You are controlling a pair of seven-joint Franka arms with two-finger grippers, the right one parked.
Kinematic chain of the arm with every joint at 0, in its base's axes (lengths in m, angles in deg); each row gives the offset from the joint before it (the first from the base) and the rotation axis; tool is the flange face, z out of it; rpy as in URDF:
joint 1: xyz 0 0 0.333 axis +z
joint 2: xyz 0 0 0 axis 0.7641 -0.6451 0
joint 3: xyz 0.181 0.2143 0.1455 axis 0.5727 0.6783 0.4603
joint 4: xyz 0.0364 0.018 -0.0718 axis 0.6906 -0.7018 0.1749
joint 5: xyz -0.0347 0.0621 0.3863 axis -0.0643 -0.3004 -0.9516
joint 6: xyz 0 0 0 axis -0.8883 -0.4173 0.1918
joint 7: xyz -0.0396 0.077 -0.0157 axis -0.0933 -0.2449 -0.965
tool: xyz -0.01 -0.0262 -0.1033 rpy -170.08 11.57 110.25
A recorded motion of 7 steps. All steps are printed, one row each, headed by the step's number.
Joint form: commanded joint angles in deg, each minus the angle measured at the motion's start. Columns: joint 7, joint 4, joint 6, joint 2, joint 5, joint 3, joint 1.
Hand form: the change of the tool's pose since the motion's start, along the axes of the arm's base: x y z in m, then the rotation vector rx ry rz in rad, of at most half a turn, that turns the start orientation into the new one. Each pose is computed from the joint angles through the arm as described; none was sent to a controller.
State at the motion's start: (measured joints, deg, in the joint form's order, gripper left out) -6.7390 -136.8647 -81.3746 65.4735 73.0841 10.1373 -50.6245
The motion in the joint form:
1: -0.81 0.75 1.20 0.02 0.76 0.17 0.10
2: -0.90 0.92 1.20 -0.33 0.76 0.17 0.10
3: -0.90 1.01 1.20 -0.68 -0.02 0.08 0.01
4: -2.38 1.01 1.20 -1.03 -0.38 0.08 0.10
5: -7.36 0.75 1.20 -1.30 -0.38 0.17 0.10
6: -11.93 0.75 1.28 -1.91 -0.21 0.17 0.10
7: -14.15 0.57 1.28 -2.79 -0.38 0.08 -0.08
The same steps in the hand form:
1: -0.0023 0.0011 0.0045 -0.0127 0.0079 0.0179
2: -0.0004 0.0011 0.0026 -0.0126 0.0111 0.0195
3: 0.0015 0.0009 0.0001 0.0011 0.0151 0.0174
4: 0.0035 0.0025 -0.0032 0.0085 0.0207 0.0452
5: 0.0049 0.0033 -0.0078 0.0127 0.0290 0.1335
6: 0.0080 0.0029 -0.0136 0.0148 0.0406 0.2130
7: 0.0124 0.0007 -0.0233 0.0224 0.0580 0.2470

